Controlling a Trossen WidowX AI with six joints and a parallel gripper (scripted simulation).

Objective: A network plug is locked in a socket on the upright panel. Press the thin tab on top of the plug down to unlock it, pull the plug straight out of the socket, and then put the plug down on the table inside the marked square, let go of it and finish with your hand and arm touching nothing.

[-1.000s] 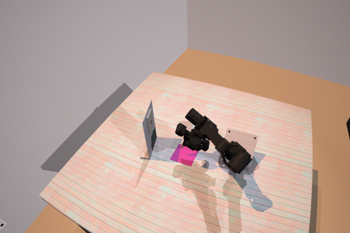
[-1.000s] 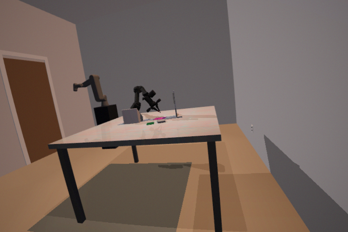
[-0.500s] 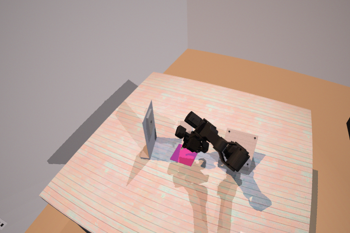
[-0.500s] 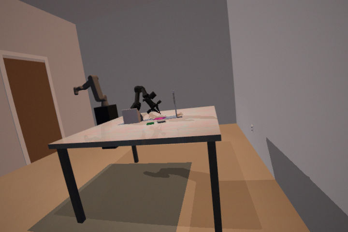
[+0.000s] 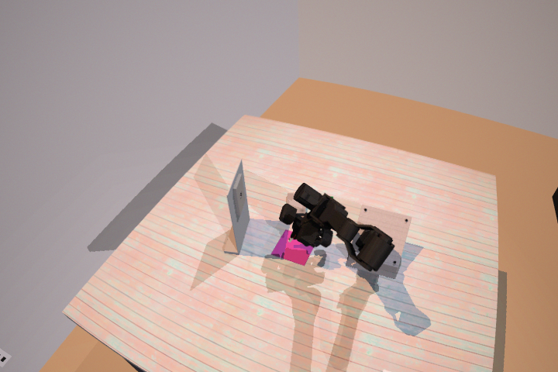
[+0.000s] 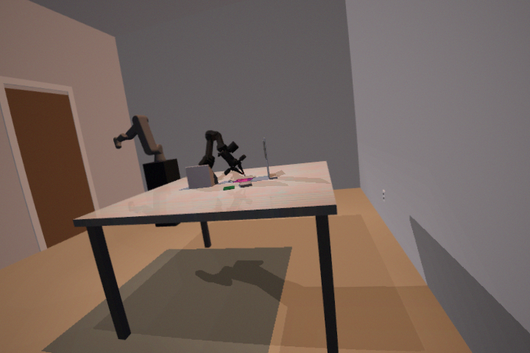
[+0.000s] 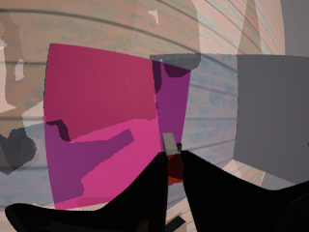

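Right now my gripper tip is 40 mm above the magenta marked square and 10 mm past it. Also, from my gripper tip: red network plug: right at my gripper tip; then grey upright panel: 180 mm ahead, 80 mm above, 30 mm to the left; then green patch: 220 mm to the right, 40 mm below, 30 mm behind.
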